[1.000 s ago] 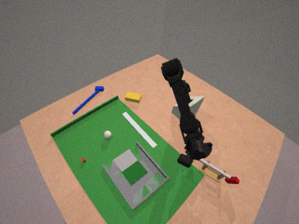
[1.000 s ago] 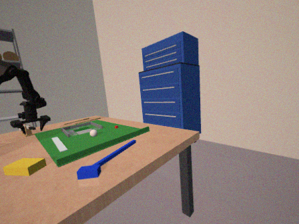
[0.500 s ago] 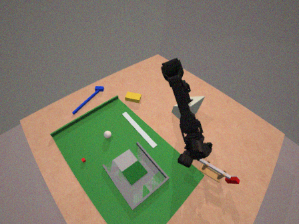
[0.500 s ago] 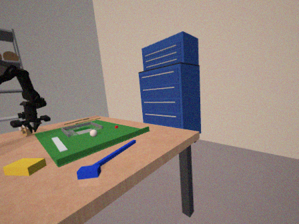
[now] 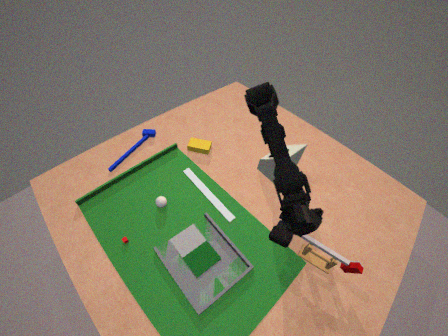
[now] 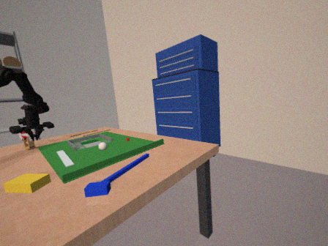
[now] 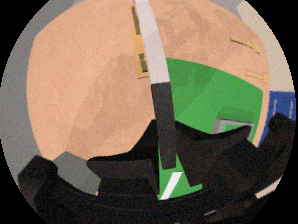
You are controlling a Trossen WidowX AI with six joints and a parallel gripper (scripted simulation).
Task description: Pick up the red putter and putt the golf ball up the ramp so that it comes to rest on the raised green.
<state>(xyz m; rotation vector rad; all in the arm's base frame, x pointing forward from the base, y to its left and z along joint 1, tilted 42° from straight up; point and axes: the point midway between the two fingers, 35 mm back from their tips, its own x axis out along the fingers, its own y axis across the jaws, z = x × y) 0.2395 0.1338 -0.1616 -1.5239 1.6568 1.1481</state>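
The white strip is 60 mm ahead of my gripper tip, 330 mm to the right of it and 60 mm below it. Round my gripper tip: wooden stand (20 mm behind, 130 mm to the left, 30 mm below); red putter (20 mm behind, 110 mm to the left, 20 mm above); green mat (240 mm ahead, 260 mm to the right, 60 mm below).
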